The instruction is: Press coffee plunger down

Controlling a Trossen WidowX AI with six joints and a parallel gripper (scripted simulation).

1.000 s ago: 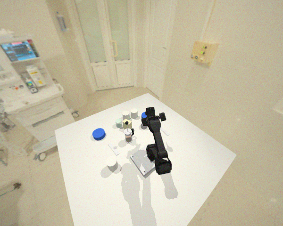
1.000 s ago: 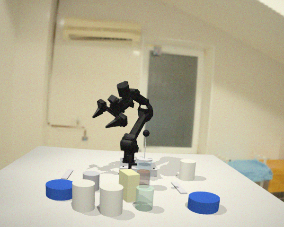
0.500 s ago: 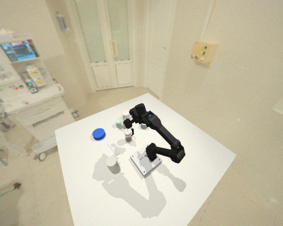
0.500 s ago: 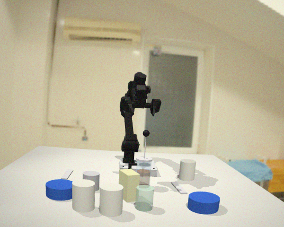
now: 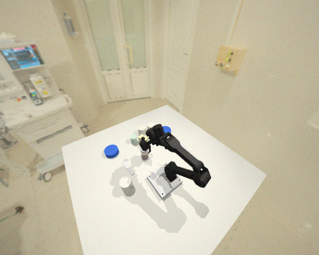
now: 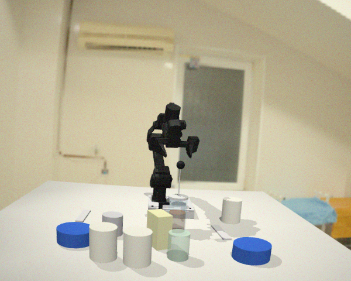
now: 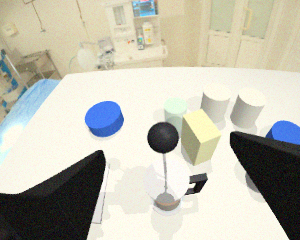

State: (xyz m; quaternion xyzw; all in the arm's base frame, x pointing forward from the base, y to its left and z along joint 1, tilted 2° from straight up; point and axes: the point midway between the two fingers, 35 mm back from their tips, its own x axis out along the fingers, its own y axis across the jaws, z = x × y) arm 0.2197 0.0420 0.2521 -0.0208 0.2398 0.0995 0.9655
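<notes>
The coffee press is 15 cm below my gripper tip, 3 cm ahead of it and 1 cm to the right of it. Also, from my gripper tip: pale yellow block 22 cm below, 16 cm ahead, 6 cm to the right; then pale green glass 25 cm ahead, 23 cm below.
</notes>
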